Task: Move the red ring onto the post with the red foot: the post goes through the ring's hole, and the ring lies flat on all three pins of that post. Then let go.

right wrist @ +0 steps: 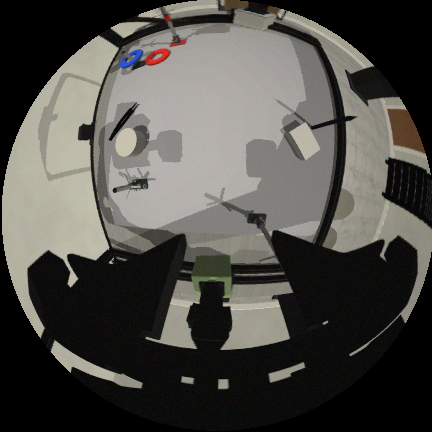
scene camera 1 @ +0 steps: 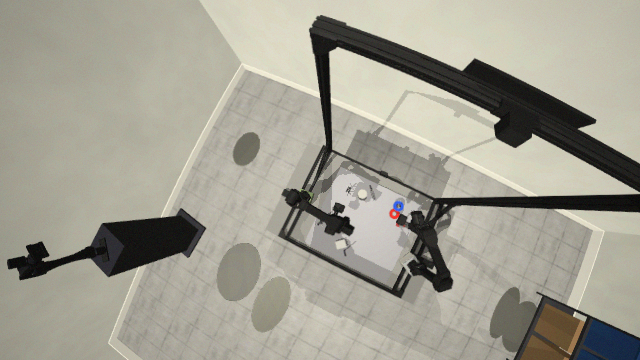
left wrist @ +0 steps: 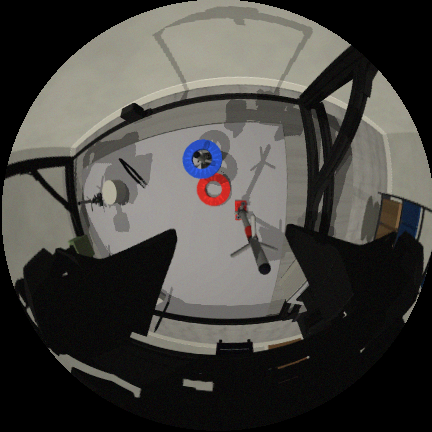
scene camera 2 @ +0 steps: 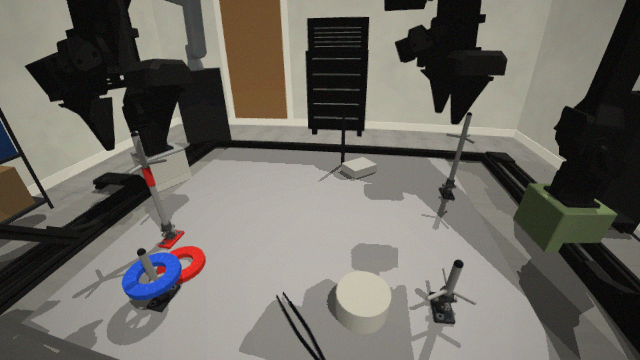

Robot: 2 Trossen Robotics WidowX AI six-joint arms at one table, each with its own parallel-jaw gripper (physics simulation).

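Frame: origin at the left arm's base, x ahead, y left, z up, level; centimetres.
Seen in the pictures: left gripper, fingertip midpoint: (scene camera 1: 406,221) (left wrist: 232,232) (scene camera 2: 134,149); right gripper, fingertip midpoint: (right wrist: 229,237) (scene camera 2: 446,118); left arm's base, origin of the base link: (scene camera 1: 413,265) (left wrist: 309,292) (scene camera 2: 156,150); right arm's base, origin of the base link: (right wrist: 211,288) (left wrist: 73,251) (scene camera 2: 570,197).
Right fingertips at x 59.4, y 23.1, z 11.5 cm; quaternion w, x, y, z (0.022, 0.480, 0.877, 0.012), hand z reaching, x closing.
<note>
Offsets run from my right fingertips to a thing's top centre. "spot": to the spot under its first point.
The red ring @(dx -25.4, dy -35.3, dz -18.0 cm) (scene camera 1: 391,215) (scene camera 2: 201,261) (left wrist: 202,191) (right wrist: 150,61) appears to lie flat on the table, between the red-footed post and the post that carries the blue ring. The red-footed post @(spot: dx -32.3, dy -33.5, dz -10.4 cm) (scene camera 2: 157,200) (left wrist: 245,219) stands upright, with a red band on its shaft and bare pins above the band. My left gripper (scene camera 2: 135,150) (left wrist: 232,232) is open and empty, high over the table; the post's top reaches about fingertip height and shows between the fingers in the left wrist view. My right gripper (scene camera 2: 447,117) (right wrist: 229,237) is open and empty, far from the ring.
The blue ring @(dx -21.7, dy -39.9, dz -13.7 cm) (scene camera 2: 175,272) (left wrist: 188,160) is around a short black-footed post, partly in front of the red ring in scene camera 2. A cream cylinder @(dx +0.0, dy -24.9, dz -15.3 cm) (scene camera 2: 363,300), tweezers (scene camera 2: 300,325), a short post @(spot: dx +8.5, dy -19.8, dz -12.5 cm) (scene camera 2: 454,280), a tall post @(spot: dx +2.0, dy +10.2, dz -8.8 cm) (scene camera 2: 459,152) and a white block @(dx -19.9, dy +8.7, dz -16.8 cm) (scene camera 2: 358,167) stand or lie elsewhere.
</note>
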